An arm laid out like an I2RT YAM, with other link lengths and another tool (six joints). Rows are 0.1 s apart.
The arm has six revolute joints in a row. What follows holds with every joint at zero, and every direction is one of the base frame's.
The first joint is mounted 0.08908 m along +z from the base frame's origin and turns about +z.
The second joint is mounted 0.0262 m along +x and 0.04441 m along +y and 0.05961 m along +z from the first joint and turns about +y.
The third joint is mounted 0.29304 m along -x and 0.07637 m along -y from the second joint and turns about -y.
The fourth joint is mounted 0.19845 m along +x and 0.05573 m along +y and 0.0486 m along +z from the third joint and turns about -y.
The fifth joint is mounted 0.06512 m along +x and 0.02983 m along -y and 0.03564 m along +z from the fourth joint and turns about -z.
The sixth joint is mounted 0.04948 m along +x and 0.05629 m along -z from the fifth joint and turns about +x.
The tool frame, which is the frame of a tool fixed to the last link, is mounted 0.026 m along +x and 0.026 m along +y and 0.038 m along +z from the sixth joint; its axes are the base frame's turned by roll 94.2, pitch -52 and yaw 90 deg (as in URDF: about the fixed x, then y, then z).
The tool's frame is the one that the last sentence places.
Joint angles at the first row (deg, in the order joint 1, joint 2, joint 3, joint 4, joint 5, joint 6):
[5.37, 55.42, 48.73, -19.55, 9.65, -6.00]
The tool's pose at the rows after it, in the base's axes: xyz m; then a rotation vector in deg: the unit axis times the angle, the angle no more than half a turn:
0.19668 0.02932 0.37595 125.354 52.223 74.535
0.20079 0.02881 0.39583 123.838 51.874 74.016
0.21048 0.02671 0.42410 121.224 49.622 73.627
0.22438 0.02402 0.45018 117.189 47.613 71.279
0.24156 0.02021 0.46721 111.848 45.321 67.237
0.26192 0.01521 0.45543 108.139 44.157 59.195
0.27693 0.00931 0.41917 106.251 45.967 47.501
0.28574 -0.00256 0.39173 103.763 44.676 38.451
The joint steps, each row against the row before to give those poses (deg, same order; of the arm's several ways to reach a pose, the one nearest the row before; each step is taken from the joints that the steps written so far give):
[-0.01, 0.02, 2.51, -1.18, 0.06, -0.33]
[0.01, 1.46, 5.62, -3.37, 1.10, -1.05]
[-0.01, 2.82, 7.72, -2.93, 2.58, -1.07]
[0.00, 3.70, 7.78, -1.88, 3.95, -2.95]
[-0.02, 3.58, 5.18, 1.31, 5.34, -4.72]
[0.00, 2.89, -1.42, 4.62, 6.31, -5.53]
[-0.13, 2.03, -5.95, 4.72, 5.93, -6.10]
[-1.16, 1.31, -5.75, 6.62, 5.57, -5.22]

